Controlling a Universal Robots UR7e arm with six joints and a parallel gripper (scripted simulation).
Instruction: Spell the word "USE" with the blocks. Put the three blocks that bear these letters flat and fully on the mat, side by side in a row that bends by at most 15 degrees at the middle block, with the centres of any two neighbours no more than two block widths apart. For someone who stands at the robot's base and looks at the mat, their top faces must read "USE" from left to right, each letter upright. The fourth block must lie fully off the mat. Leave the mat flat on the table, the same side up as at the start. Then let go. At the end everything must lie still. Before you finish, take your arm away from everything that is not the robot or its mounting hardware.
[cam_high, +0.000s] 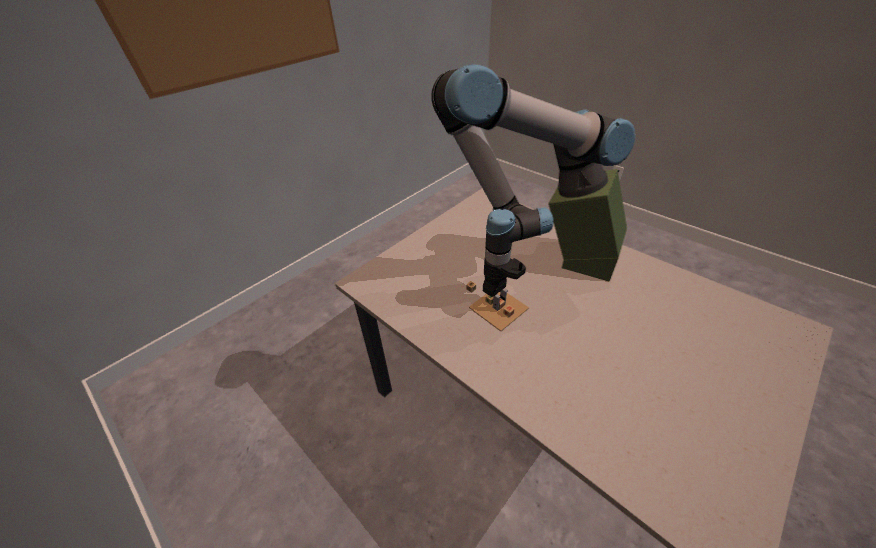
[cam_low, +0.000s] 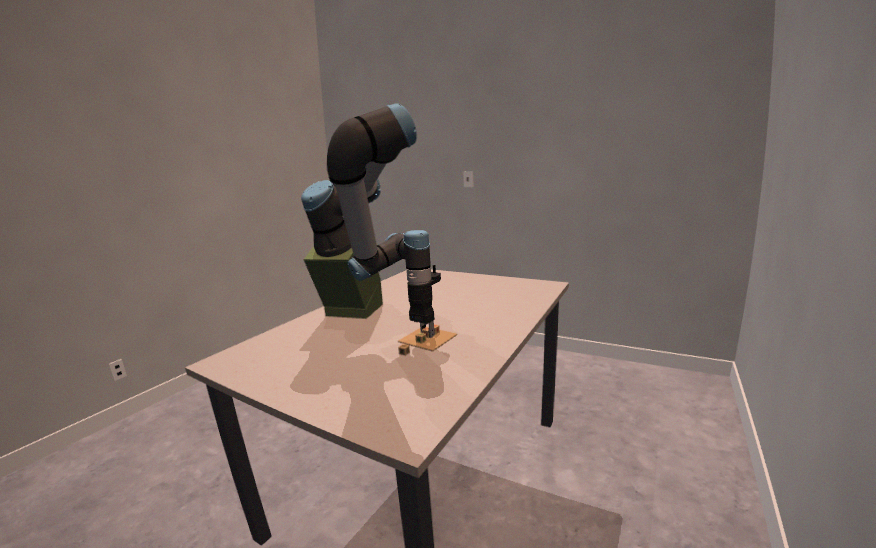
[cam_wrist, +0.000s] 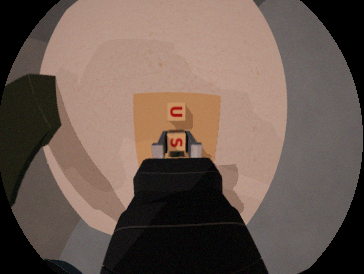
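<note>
My gripper is now 20 mm above the mat.
</note>
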